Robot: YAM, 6 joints.
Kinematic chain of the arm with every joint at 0, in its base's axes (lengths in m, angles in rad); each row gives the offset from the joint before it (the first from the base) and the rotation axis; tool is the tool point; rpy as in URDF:
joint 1: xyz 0 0 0.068 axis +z
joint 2: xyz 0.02 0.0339 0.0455 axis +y
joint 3: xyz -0.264 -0.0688 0 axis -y
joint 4: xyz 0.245 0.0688 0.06 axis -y
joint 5: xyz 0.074 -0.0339 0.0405 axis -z
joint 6: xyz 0.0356 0 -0.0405 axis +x
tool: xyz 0 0 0 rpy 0 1.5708 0
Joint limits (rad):
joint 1: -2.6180..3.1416
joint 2: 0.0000..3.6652
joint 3: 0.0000..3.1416
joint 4: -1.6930..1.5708
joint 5: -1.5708..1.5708
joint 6: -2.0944..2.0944
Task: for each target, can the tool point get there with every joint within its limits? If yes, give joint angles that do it. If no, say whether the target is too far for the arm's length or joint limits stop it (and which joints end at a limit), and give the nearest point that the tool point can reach.
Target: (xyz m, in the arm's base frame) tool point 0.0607 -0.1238 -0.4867
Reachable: no: joint limits stop it (at a limit: joint 2) | nearest point 0.0728 -0.1485 -0.3706 | short by 0.119 m
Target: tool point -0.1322 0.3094 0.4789
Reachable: yes | joints 2.0701 1.8667 2.4154 -1.3805 1.1227 0.0374
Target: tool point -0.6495 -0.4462 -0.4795
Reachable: no: too far | nearest point -0.4316 -0.2965 -0.2536 | short by 0.348 m
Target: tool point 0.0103 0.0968 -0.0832
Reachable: yes | joints 1.1045 2.8375 0.3376 0.6818 -1.2979 1.4087
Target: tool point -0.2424 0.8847 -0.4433
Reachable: no: too far | nearest point -0.1464 0.5344 -0.2125 | short by 0.430 m
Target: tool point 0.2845 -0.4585 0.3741
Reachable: yes | joints -1.0415 2.2762 2.3206 -0.1495 -0.4050 0.2527
